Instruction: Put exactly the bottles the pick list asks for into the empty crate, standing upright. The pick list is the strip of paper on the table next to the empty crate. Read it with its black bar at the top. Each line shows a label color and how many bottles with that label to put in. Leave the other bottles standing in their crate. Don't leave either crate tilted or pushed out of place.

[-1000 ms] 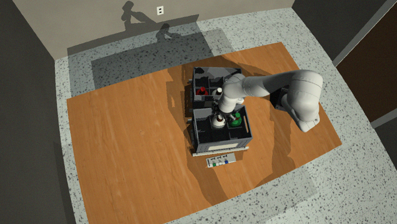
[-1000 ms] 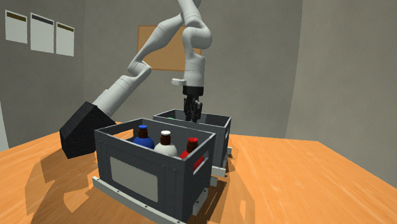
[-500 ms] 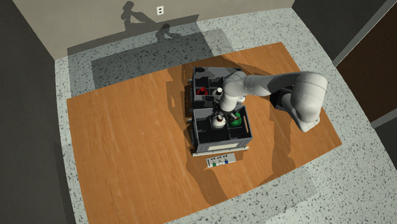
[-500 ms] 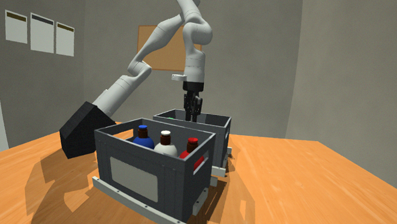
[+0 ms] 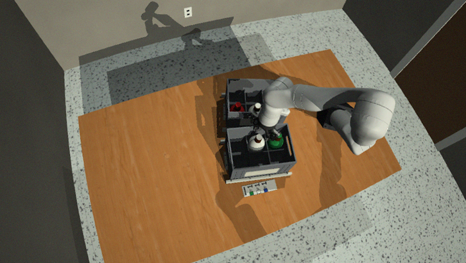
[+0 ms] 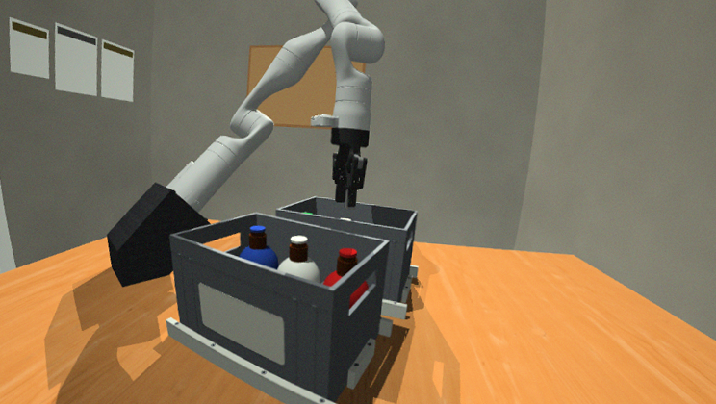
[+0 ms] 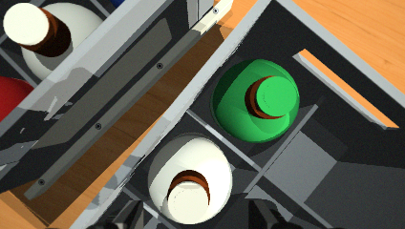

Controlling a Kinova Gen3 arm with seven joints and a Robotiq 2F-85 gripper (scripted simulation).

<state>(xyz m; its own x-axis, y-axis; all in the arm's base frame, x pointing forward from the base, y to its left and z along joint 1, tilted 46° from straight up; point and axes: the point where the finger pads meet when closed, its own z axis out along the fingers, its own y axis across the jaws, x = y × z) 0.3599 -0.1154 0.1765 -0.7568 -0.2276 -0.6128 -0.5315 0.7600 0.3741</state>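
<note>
My hand is 140 mm to the left of the blue bottle, 120 mm past it and 120 mm above it. The rest, counted from my hand: red bottle 170 mm to the right, 120 mm below, 60 mm ahead; green bottle 120 mm below, 90 mm behind; pick list 210 mm below, 180 mm to the left, 20 mm ahead.
</note>
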